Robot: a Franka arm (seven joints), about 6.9 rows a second.
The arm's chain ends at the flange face. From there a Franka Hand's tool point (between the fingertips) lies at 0.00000 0.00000 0.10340 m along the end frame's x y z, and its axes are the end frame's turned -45 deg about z.
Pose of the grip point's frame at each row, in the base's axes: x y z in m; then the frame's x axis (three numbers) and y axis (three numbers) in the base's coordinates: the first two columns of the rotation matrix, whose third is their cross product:
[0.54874, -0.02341, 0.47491, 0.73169, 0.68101, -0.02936, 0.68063, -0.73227, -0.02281]
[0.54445, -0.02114, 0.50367, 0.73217, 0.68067, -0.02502, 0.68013, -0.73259, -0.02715]
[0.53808, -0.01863, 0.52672, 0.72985, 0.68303, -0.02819, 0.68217, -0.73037, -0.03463]
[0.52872, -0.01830, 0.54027, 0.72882, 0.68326, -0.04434, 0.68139, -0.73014, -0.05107]
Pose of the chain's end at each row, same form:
[0.55257, -0.02307, 0.57824, 0.99866, -0.03625, -0.03689, -0.03610, -0.99934, 0.00463]
[0.54826, -0.02144, 0.60700, 0.99865, -0.03671, -0.03689, -0.03680, -0.99933, -0.00151]
[0.54265, -0.01925, 0.63002, 0.99845, -0.03347, -0.04442, -0.03371, -0.99942, -0.00455]
[0.53568, -0.01902, 0.64343, 0.99717, -0.03315, -0.06747, -0.03354, -0.99942, -0.00476]

